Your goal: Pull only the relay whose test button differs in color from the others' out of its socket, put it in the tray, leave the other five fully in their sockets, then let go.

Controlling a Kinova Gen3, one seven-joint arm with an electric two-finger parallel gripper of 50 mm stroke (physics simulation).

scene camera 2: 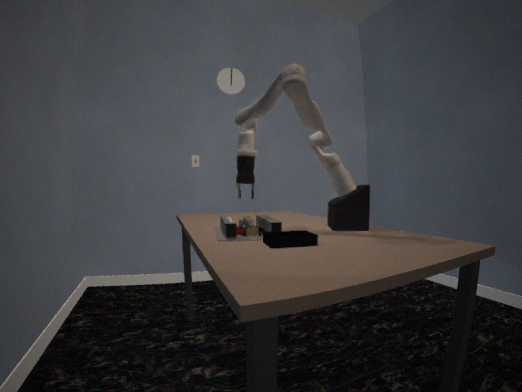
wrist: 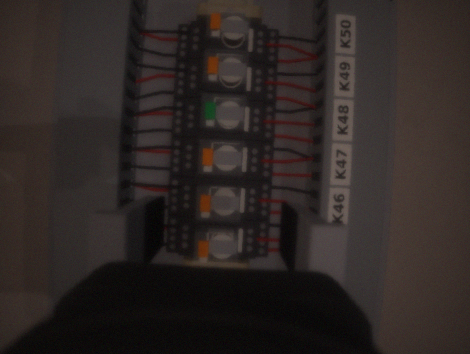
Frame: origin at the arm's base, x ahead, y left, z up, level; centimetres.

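Seen in the pictures: gripper, fingertip midpoint: [scene camera 2: 246, 198] [wrist: 222, 224]; arm's base, origin of the base link: [scene camera 2: 347, 192].
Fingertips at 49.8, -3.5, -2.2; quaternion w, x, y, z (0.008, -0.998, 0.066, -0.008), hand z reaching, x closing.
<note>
Offsets run from my fingertips to a thing's top centre, as dx, dy, dz. "*": to the spot under its first point. Level surfaces: height alone.
Six relays sit in a row of black sockets in the wrist view. The relay with the green test button {+0.5, +5.8, -7.5} [wrist: 230, 114] is third from the top, in line with the label K48. The other five have orange buttons, among them the top relay {+1.2, +11.3, -7.5} [wrist: 233, 31] and the bottom relay {-0.6, -2.5, -7.5} [wrist: 222, 245]. My gripper [scene camera 2: 246, 192] [wrist: 222, 224] is open and empty, pointing down high above the relay board. In the wrist view its fingers show either side of the lower end of the row. The black tray {* -4.8, +33.7, -11.9} [scene camera 2: 290, 239] stands on the table beside the board, on the near side in the scene view.
Grey wire ducts {-8.4, +3.3, -8.2} [wrist: 92, 100] {+8.4, +1.0, -8.2} [wrist: 362, 150] run along both sides of the relay row, with red and black wires between them and the sockets. The ducts rise from the board on the table {dz -14.5} [scene camera 2: 350, 265]. The arm's black base [scene camera 2: 349, 210] stands at the right.
</note>
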